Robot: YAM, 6 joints.
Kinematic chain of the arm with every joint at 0, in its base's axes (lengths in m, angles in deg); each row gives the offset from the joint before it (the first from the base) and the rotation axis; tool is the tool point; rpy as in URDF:
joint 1: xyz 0 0 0.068 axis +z
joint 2: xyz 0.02 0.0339 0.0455 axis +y
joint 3: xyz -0.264 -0.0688 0 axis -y
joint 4: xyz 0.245 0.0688 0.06 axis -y
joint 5: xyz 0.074 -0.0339 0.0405 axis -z
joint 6: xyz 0.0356 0 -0.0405 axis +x
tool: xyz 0 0 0 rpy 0 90 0
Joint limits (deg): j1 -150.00..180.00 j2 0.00..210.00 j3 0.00..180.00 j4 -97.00..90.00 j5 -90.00..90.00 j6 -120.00..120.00
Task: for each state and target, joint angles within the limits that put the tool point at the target. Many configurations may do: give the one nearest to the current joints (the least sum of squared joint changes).
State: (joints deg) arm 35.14 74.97 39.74 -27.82 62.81 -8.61
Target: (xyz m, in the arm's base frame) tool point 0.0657 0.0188 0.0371
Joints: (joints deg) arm 39.31 99.55 5.03 -20.82 49.51 -8.61
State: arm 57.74 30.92 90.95 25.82 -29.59 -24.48
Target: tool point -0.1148 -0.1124 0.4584
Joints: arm 51.72 0.00 61.09 18.46 -35.10 -24.48
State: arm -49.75 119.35 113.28 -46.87 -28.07 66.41
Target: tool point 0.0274 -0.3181 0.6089
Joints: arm -87.50 101.90 144.04 -26.86 -22.25 66.41
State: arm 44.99 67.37 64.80 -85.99 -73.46 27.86
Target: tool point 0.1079 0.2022 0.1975
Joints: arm 53.43 92.95 55.09 -78.01 -71.69 27.86
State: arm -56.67 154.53 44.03 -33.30 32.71 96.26
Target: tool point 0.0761 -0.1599 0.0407
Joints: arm -57.79 118.67 38.57 -54.36 35.85 96.26
